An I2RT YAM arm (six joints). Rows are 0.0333 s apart.
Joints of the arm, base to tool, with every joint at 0 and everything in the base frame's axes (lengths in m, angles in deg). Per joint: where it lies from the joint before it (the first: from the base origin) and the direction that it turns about. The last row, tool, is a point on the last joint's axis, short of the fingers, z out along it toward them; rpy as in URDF.
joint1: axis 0 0 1 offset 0.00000 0.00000 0.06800
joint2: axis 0 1 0 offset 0.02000 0.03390 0.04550
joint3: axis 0 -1 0 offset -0.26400 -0.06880 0.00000
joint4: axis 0 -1 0 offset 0.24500 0.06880 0.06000
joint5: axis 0 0 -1 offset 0.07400 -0.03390 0.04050
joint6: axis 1 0 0 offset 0.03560 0.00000 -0.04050
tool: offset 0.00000 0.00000 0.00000 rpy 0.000 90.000 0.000
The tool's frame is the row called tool.
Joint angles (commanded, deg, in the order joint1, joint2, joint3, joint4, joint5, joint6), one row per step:
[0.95, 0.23, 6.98, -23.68, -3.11, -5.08]
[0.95, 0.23, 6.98, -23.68, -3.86, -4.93]
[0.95, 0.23, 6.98, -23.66, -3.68, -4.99]
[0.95, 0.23, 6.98, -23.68, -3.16, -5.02]
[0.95, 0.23, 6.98, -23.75, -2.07, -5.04]
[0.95, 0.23, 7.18, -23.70, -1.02, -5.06]
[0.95, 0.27, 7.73, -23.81, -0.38, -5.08]
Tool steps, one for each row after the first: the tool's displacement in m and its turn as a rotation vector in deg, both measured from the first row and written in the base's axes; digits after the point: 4 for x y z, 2 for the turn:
[0.0000, 0.0005, 0.0000, 0.36, 0.02, 0.67]
[0.0000, 0.0004, 0.0000, 0.25, -0.01, 0.52]
[0.0000, 0.0000, 0.0000, 0.07, 0.00, 0.03]
[0.0000, -0.0006, -0.0001, -0.27, 0.07, -1.01]
[-0.0001, -0.0013, 0.0011, -0.58, -0.19, -2.01]
[-0.0007, -0.0017, 0.0042, -0.77, -0.59, -2.62]

